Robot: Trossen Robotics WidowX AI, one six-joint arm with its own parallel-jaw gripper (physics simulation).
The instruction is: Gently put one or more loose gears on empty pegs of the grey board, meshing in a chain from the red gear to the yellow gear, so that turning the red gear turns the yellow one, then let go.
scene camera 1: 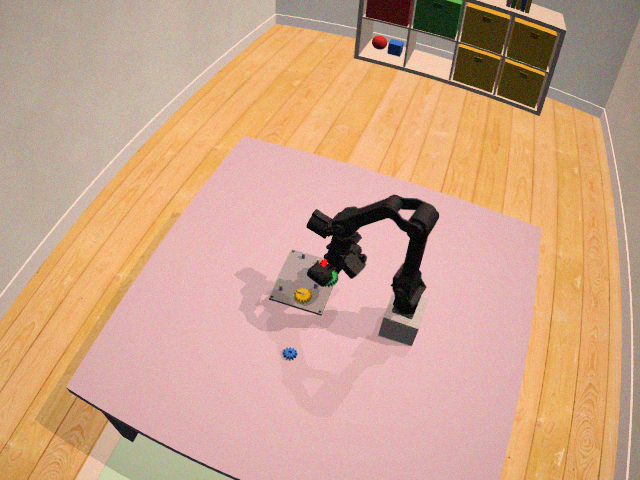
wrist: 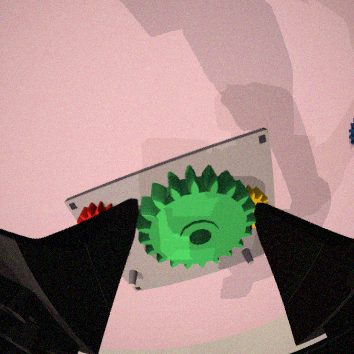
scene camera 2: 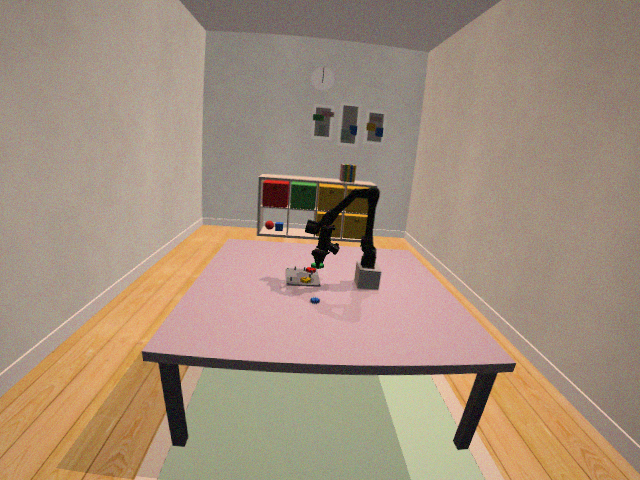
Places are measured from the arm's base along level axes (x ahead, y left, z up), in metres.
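Pixels of known places: gripper, fingertip midpoint: (scene camera 1: 329, 279) (wrist: 198, 208) (scene camera 2: 319, 266); arm's base at its link origin: (scene camera 1: 405, 306) (scene camera 2: 367, 265).
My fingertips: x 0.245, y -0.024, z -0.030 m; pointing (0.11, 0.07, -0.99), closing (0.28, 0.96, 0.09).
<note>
Ahead of a thing's pixels: the offset from my fingertips to its middle. Level surfaces: height alone.
My gripper (scene camera 1: 326, 279) (scene camera 2: 317, 264) (wrist: 198, 208) is shut on the large green gear {0.009 m ahead, 0.003 m right, 0.003 m up} (scene camera 1: 332, 279) (scene camera 2: 317, 265) (wrist: 200, 215) and holds it above the grey board {0.080 m ahead, 0.014 m right, 0.060 m down} (scene camera 1: 279, 294) (scene camera 2: 295, 282) (wrist: 210, 157). The red gear {0.039 m ahead, 0.093 m right, 0.059 m down} (scene camera 1: 323, 262) (scene camera 2: 310, 269) (wrist: 93, 212) sits on the board, partly hidden by a finger in the wrist view. The yellow gear {0.063 m ahead, 0.049 m left, 0.059 m down} (scene camera 1: 302, 295) (scene camera 2: 305, 280) (wrist: 258, 194) sits near another side of the board, partly behind the green gear in the wrist view. Bare pegs stand on the board; the green gear hides part of it.
A small blue gear {0.015 m ahead, 0.251 m left, 0.067 m down} (scene camera 1: 290, 353) (scene camera 2: 314, 300) (wrist: 352, 132) lies on the pink table {0.075 m down} (scene camera 1: 206, 361) (scene camera 2: 248, 330), apart from the board. The arm's grey base block (scene camera 1: 399, 333) (scene camera 2: 367, 277) stands to the right of the board in the scene views.
</note>
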